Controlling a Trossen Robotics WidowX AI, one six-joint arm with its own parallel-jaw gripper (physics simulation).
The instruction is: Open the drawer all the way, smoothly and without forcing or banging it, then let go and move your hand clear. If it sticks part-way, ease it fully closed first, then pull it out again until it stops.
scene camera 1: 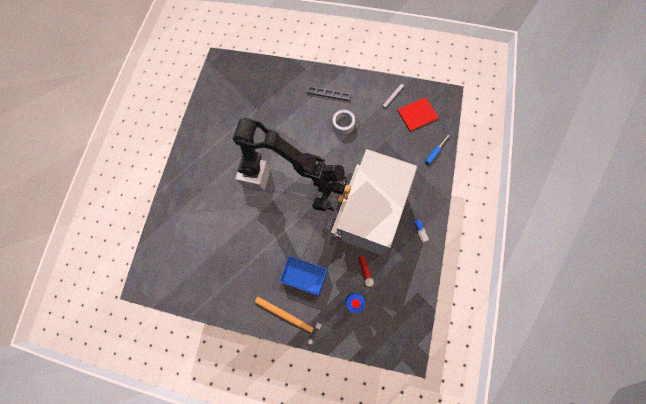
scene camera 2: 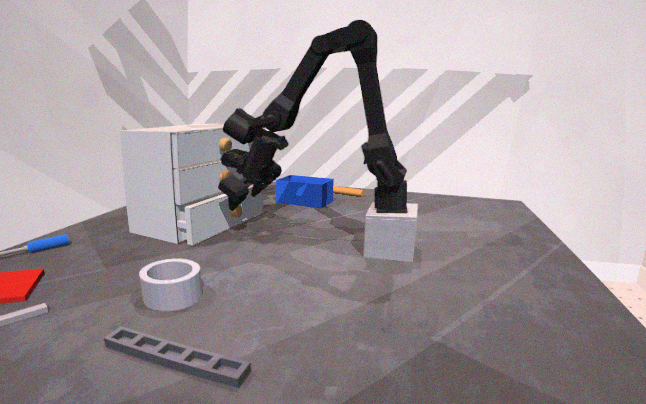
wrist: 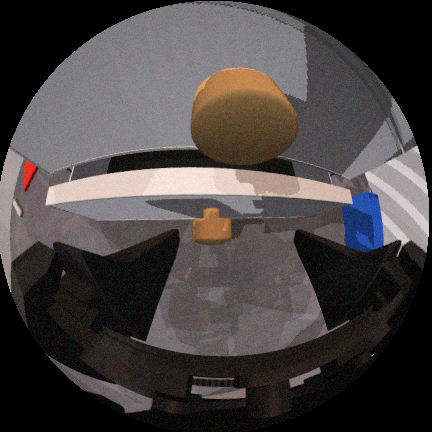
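Note:
A white cabinet has three drawers with round orange knobs. Its bottom drawer stands part-way out, with a dark gap behind its front; the upper two look shut. The bottom knob is partly hidden by a finger in the second scene view. My gripper is open and empty, close in front of the bottom drawer. In the wrist view the bottom knob shows in the gap between the fingertips, left of the middle and a little beyond them.
The middle knob juts out close above the gripper. A blue bin, an orange-handled hammer, a white ring and a dark slotted strip lie farther off.

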